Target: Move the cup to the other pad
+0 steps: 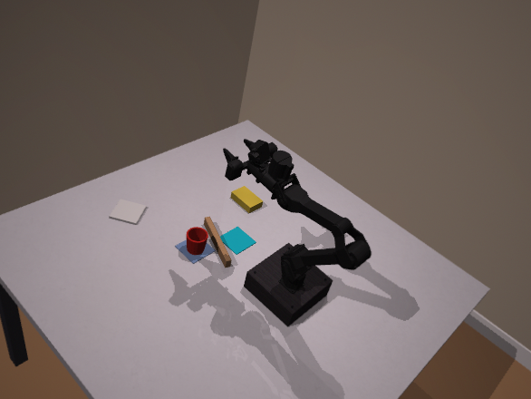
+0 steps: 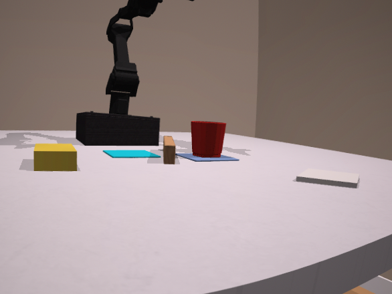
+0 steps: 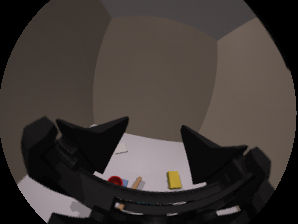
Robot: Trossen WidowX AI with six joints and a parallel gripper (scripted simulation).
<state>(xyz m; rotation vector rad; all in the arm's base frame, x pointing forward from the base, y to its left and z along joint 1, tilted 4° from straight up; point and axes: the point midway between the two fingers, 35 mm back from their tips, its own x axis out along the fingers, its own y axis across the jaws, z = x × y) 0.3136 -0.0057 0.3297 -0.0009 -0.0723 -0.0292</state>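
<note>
Now: gripper tip 38 cm above the red cup, 10 cm to the right of it and 1 cm short of it. Also, from my gripper tip: wooden bar (41 cm below, 2 cm to the left, 2 cm behind); then yellow block (40 cm below, 23 cm to the right, 9 cm ahead); then white slab (41 cm below, 29 cm ahead, 18 cm to the left).
</note>
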